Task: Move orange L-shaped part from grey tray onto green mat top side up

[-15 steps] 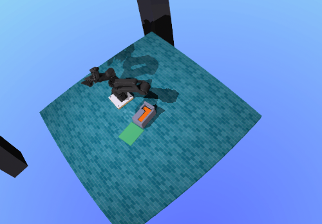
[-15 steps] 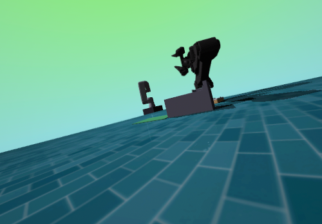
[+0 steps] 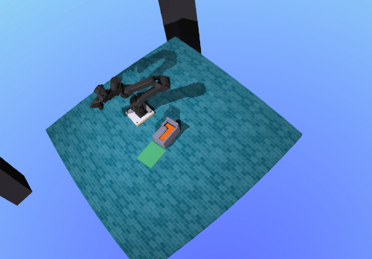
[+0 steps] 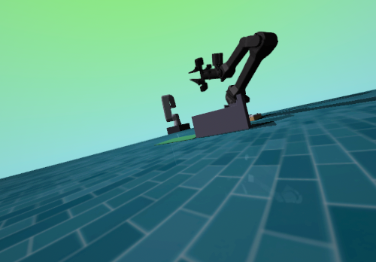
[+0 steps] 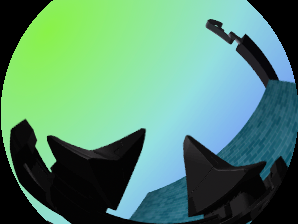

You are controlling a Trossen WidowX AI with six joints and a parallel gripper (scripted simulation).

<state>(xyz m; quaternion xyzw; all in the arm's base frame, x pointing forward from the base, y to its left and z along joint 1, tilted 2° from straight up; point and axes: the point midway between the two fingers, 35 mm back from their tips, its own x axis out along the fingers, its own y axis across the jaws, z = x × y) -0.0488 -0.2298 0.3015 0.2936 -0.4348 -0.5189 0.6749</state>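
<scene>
Right now the orange L-shaped part is 31 cm ahead of my gripper tip, 28 cm to the left of it and 28 cm below it. From my gripper tip the other things lie so: green mat: 34 cm below, 33 cm ahead, 12 cm to the left.
</scene>
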